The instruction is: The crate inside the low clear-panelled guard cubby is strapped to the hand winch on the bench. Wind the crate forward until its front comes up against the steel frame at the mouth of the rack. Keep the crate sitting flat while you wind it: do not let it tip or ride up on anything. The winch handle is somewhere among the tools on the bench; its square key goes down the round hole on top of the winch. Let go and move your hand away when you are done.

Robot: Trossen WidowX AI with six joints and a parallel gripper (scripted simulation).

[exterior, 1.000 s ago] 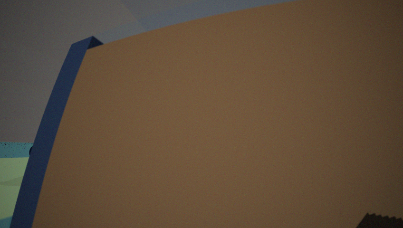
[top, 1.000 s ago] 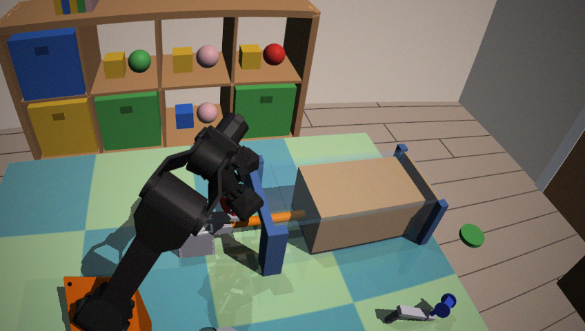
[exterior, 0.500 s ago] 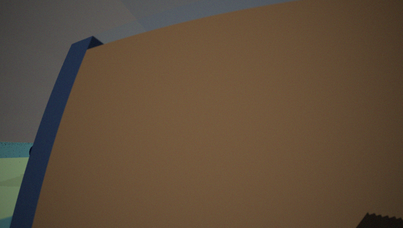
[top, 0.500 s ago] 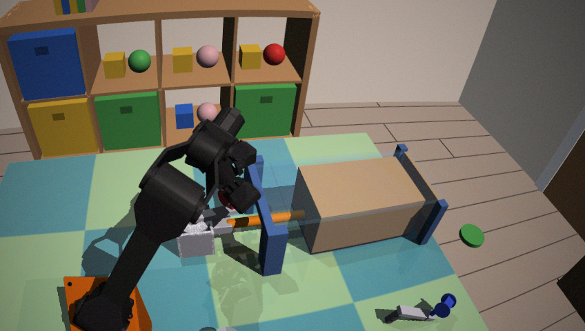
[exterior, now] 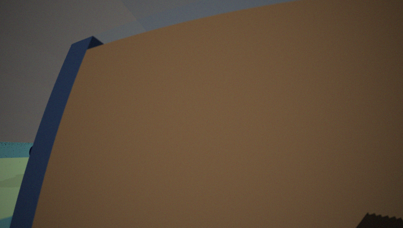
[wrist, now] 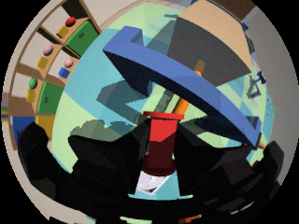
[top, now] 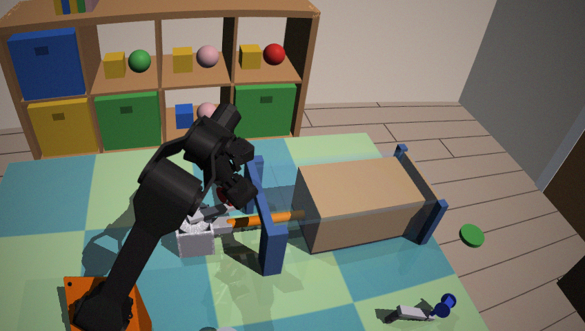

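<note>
Now: the crank handle 50 mm behind my gripper tip, 30 mm below it and 10 mm to the right of it. The rest, counted from my gripper tip: blue frame: 40 mm to the right, 40 mm ahead, 30 mm below; red knob: 20 mm behind, 10 mm to the right; grey winch: 130 mm behind, 100 mm below, 30 mm to the right.
</note>
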